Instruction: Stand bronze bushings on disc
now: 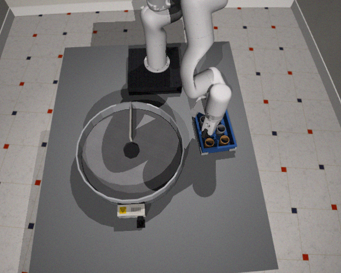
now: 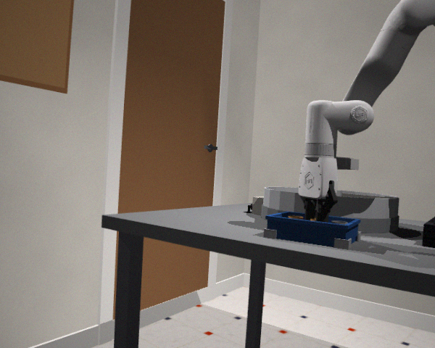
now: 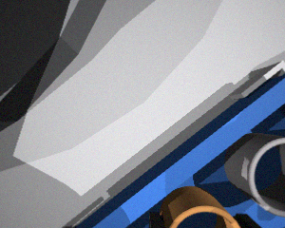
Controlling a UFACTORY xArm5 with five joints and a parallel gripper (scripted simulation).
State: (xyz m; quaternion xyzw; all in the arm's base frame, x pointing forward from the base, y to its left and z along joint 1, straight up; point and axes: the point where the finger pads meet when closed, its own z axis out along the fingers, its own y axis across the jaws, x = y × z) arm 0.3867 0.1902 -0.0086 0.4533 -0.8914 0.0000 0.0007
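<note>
My gripper is now 3 cm to the right of the blue crate and 2 cm above it. The rest, counted from my hand: turntable disc (33 cm to the right, 7 cm ahead, 1 cm above).
</note>
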